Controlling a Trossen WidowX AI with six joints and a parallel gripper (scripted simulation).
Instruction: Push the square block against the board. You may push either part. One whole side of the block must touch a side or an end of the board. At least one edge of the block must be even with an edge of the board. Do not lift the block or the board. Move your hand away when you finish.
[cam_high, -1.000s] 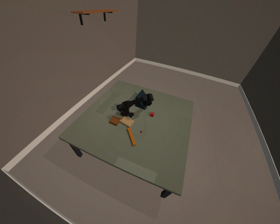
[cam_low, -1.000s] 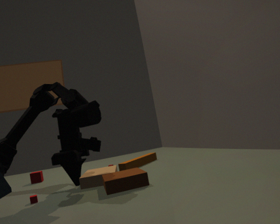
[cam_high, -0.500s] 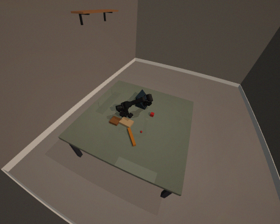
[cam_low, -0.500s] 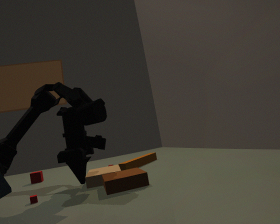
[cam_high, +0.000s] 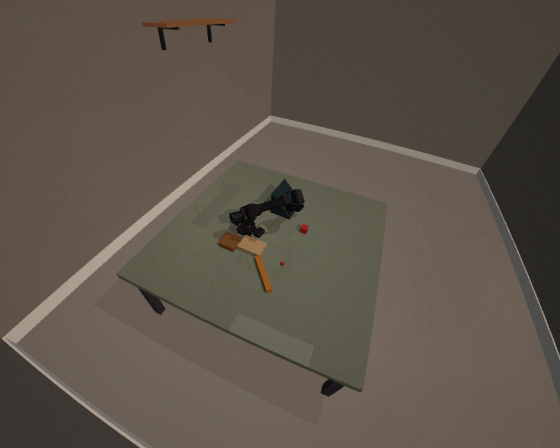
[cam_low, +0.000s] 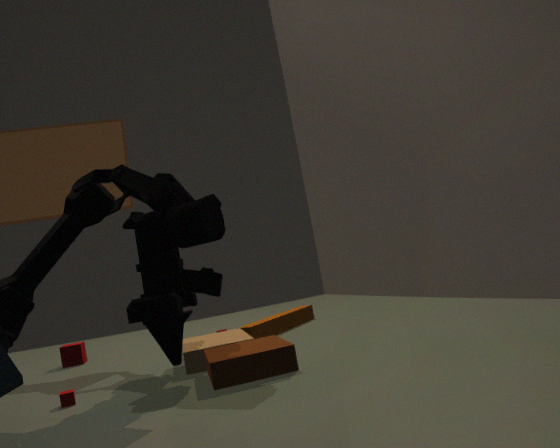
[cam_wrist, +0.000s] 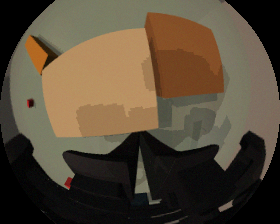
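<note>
The tan block is 60 mm ahead of my gripper tip and 50 mm to the left of it. Also, from my gripper tip: brown square block 90 mm ahead, 70 mm to the right; then red cube 220 mm behind, 270 mm to the left, 10 mm above; then orange board 190 mm ahead, 200 mm to the left.
</note>
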